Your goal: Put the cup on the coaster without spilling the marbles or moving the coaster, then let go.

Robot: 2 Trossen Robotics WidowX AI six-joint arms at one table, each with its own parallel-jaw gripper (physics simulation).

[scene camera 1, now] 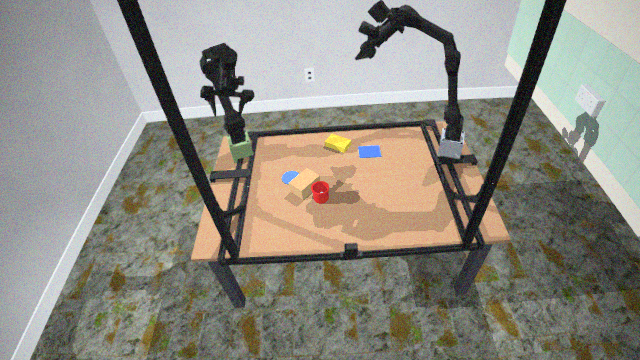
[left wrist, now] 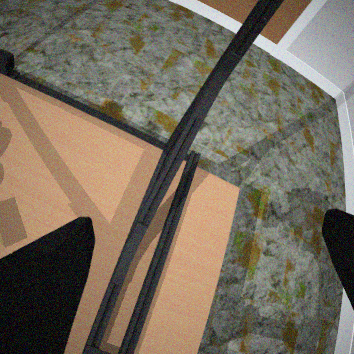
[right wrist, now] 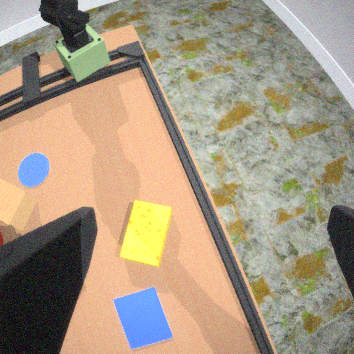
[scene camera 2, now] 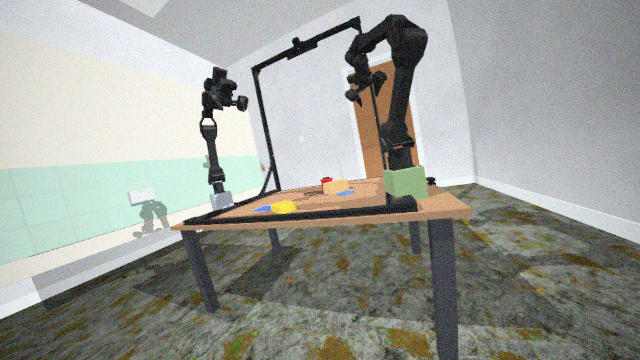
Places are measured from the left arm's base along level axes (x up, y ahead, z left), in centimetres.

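Pixels of known places: left gripper, fingertip midpoint: [scene camera 1: 227,116] [left wrist: 212,227] [scene camera 2: 368,101]; right gripper, fingertip midpoint: [scene camera 1: 358,54] [right wrist: 217,219] [scene camera 2: 234,110]; left arm's base, origin of the base link: [scene camera 1: 238,138] [right wrist: 77,40] [scene camera 2: 401,168]; right arm's base, origin of the base link: [scene camera 1: 452,136] [scene camera 2: 219,193].
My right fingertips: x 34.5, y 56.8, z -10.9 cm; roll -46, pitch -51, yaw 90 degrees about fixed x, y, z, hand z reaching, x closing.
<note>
For each thing: its top centre in the pictures, then the offset to it from my right fingertips. "spot": a spot on its surface instead.
- red cup, middle of its top: [scene camera 1: 320,187] [scene camera 2: 326,179] dx -37.6, dy -30.2, dz -31.1 cm
- flat round blue coaster, middle of its top: [right wrist: 32,168] [scene camera 1: 290,177] [scene camera 2: 345,192] dx -44.1, dy -38.8, dz -14.1 cm
- tan block, middle of its top: [scene camera 1: 304,179] [scene camera 2: 334,181] dx -38.8, dy -34.5, dz -22.7 cm
- yellow sponge, middle of its top: [right wrist: 145,231] [scene camera 2: 282,203] [scene camera 1: 337,140] dx -41.4, dy -11.3, dz -1.6 cm
- flat blue square, surface spot: [right wrist: 143,318] [scene camera 1: 369,150] [scene camera 2: 265,207] spot: dx -44.0, dy +0.9, dz -11.7 cm
The red cup [scene camera 1: 320,194] [scene camera 2: 326,179] [right wrist: 1,239] stands upright on the table. A pale spot shows inside it in scene camera 1; the marbles cannot be made out clearly. A flat round blue coaster [scene camera 1: 288,177] [scene camera 2: 346,193] [right wrist: 34,170] lies to the left of the cup in scene camera 1, with a tan block between them. My left gripper [scene camera 1: 228,112] [scene camera 2: 368,98] [left wrist: 212,227] is open and empty, high above the table's left side in scene camera 1. My right gripper [scene camera 1: 361,45] [scene camera 2: 229,106] [right wrist: 217,219] is open and empty, high above the table's far side there.
The tan block [scene camera 1: 303,183] [scene camera 2: 335,187] [right wrist: 10,202] stands close to the cup. A yellow sponge [scene camera 1: 337,143] [scene camera 2: 283,207] [right wrist: 146,233] and a flat blue square [scene camera 1: 370,152] [scene camera 2: 262,209] [right wrist: 143,318] lie toward the far edge in scene camera 1. Black frame rails and posts border the table.
</note>
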